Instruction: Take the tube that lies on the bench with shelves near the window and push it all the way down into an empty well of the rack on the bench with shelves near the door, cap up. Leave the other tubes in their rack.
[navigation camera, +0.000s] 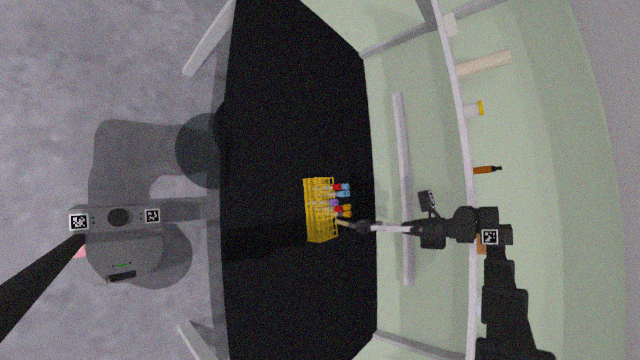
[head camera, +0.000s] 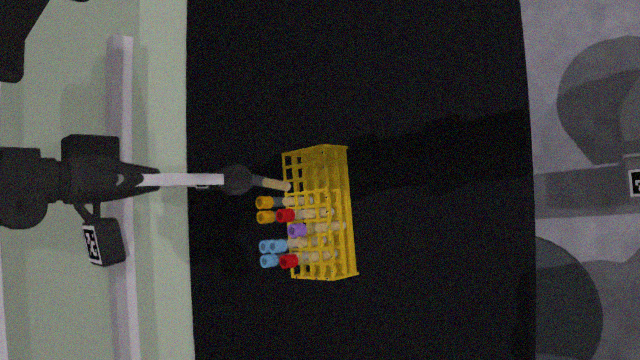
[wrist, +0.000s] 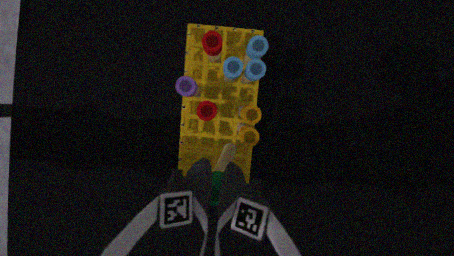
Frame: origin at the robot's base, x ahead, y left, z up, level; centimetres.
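Seen in the pictures: gripper, between the fingertips: (navigation camera: 357,226) (head camera: 246,180) (wrist: 215,179); robot's base, origin of its link: (navigation camera: 118,216).
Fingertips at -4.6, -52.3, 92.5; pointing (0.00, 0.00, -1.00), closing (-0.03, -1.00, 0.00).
Pixels of each thing's top centre, then the offset from my fingertips to it, as dx, dy, dz. "pt": a spot on its surface instead.
- tube, centre of its top: (wrist: 224,186) (head camera: 232,182) (navigation camera: 364,225) +0.2, -0.7, +1.8
- yellow rack, centre of its top: (wrist: 218,110) (head camera: 306,213) (navigation camera: 327,208) +5.1, +0.4, -10.6
- green cap, a spot on its surface: (wrist: 217,185) pt +0.2, -0.2, +1.8
- yellow-capped container, a spot on its surface: (navigation camera: 480,107) pt +34.0, -28.0, +34.6
- orange-brown item, a spot on its surface: (navigation camera: 483,169) pt +13.8, -32.6, +32.8
My gripper (head camera: 239,180) (navigation camera: 363,226) (wrist: 215,179) is shut on a tube with a green cap. The tube (head camera: 275,184) (navigation camera: 343,222) (wrist: 226,157) leans a little, its pale lower end pointing toward the rack. The yellow rack (head camera: 352,215) (navigation camera: 308,215) (wrist: 183,155) stands upright on the dark bench top. The tube's tip is at or just above the rack's top grid, near the orange-capped tubes; whether it is inside a well I cannot tell. The green cap (wrist: 217,185) is between the fingertips in the wrist view and hidden in the head view.
Several capped tubes stand in the rack: orange (head camera: 264,202), red (head camera: 285,215), purple (head camera: 297,230) and light blue (head camera: 269,261). A shelf rail (navigation camera: 465,130) runs behind my wrist, with a yellow-capped container (navigation camera: 480,107) and an orange-brown item (navigation camera: 483,169) beside it.
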